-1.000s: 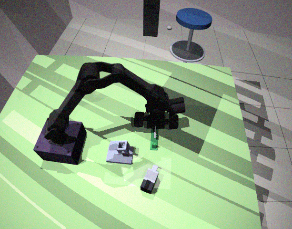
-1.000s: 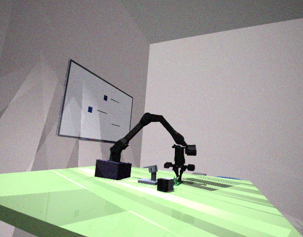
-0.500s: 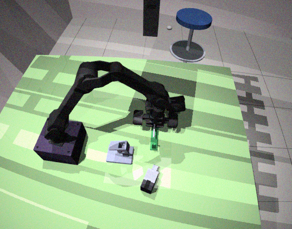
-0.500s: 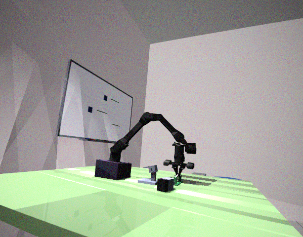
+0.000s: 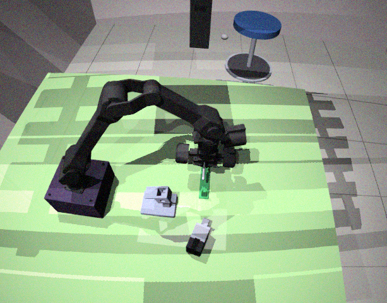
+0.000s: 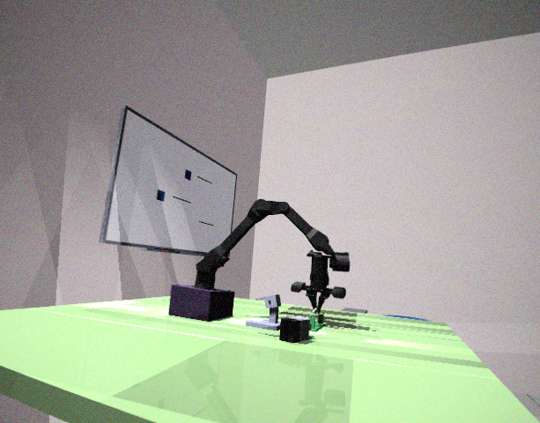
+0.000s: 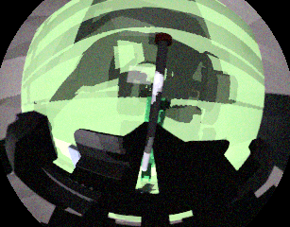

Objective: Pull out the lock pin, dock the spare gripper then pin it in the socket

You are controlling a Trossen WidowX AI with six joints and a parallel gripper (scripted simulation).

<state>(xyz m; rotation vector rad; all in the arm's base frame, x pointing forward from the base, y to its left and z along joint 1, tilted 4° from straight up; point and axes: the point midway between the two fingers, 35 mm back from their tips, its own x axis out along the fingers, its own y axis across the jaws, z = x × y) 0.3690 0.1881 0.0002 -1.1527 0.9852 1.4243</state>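
Now: gripper tip 30 mm to the left of the green fixture, 20 mm above it and 10 mm short of it. The rest, counted from my gripper tip: spare gripper (240 mm to the right, 40 mm ahead, 10 mm below); then grey mount (160 mm to the right, 110 mm behind, 10 mm above).
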